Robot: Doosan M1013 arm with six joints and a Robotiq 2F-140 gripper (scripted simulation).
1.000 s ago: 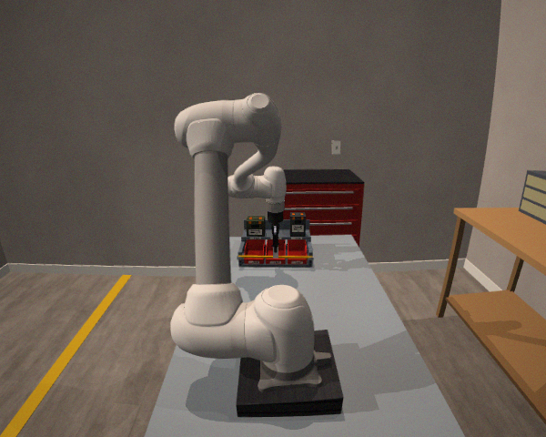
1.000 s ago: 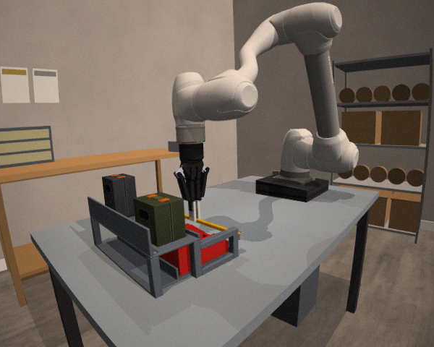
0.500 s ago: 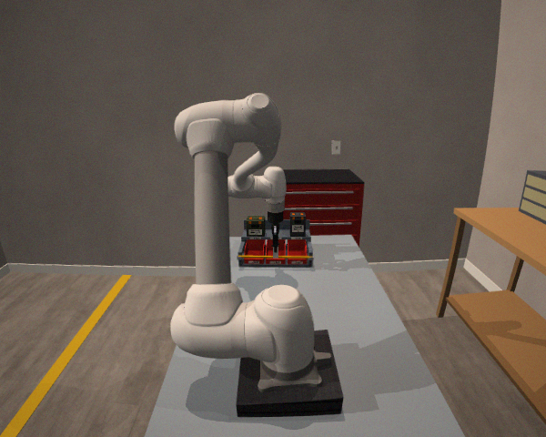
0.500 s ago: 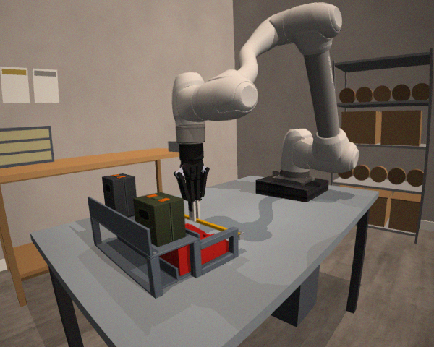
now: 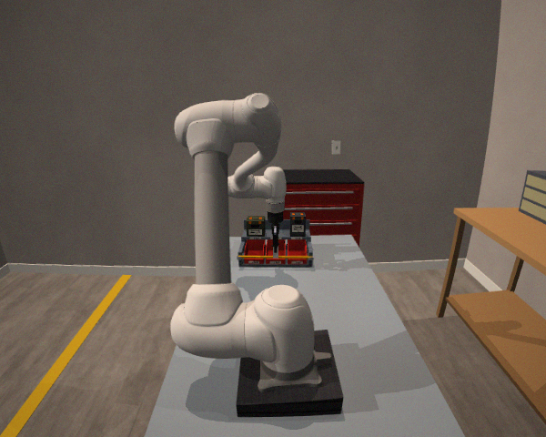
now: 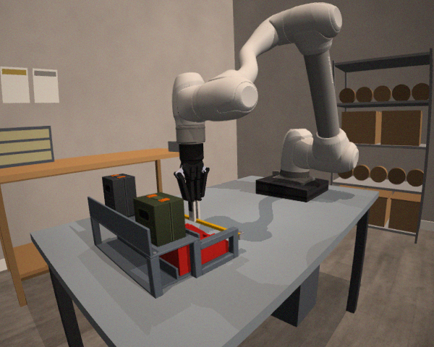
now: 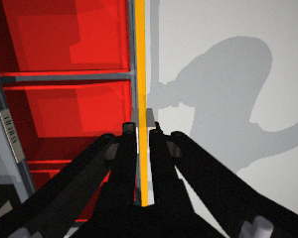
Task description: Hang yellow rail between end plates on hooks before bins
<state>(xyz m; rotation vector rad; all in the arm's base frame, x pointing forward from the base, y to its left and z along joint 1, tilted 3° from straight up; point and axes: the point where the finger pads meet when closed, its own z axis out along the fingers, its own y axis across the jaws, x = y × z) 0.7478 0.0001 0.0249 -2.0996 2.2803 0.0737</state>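
My gripper is now 30 mm above the yellow rail. The rest, counted from my hand: green box 210 mm ahead, 100 mm to the left, 60 mm above; dark box 190 mm ahead, 130 mm to the right, 70 mm above.
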